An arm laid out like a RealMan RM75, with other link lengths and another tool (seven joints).
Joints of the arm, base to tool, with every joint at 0 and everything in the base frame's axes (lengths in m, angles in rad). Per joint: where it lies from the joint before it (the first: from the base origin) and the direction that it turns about. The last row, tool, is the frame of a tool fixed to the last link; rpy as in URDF.
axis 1: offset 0 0 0.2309 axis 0 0 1
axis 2: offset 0 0 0 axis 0 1 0
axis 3: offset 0 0 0.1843 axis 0 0 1
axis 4: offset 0 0 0 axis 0 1 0
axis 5: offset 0 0 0.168 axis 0 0 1
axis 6: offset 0 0 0 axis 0 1 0
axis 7: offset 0 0 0.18 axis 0 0 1
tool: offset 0.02 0 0.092 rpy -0.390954 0 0.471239
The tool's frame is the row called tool.
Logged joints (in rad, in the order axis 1, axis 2, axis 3, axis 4, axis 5, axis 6, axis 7), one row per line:
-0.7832, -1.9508, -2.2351, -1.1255, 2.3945, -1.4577, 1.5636
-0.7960, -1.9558, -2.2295, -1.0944, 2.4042, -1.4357, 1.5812
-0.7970, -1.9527, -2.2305, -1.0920, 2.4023, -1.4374, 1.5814
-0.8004, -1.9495, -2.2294, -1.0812, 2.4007, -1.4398, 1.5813
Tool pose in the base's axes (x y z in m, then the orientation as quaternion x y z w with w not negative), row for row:
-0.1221, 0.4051, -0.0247, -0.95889, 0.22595, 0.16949, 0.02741
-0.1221, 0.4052, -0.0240, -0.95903, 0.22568, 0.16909, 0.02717
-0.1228, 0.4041, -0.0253, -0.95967, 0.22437, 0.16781, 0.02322
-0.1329, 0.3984, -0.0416, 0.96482, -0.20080, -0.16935, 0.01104
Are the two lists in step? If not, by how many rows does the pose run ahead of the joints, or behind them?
The pose runs 1 row ahead of the joints: the pose in row i belongs to the joints in row i + 1.
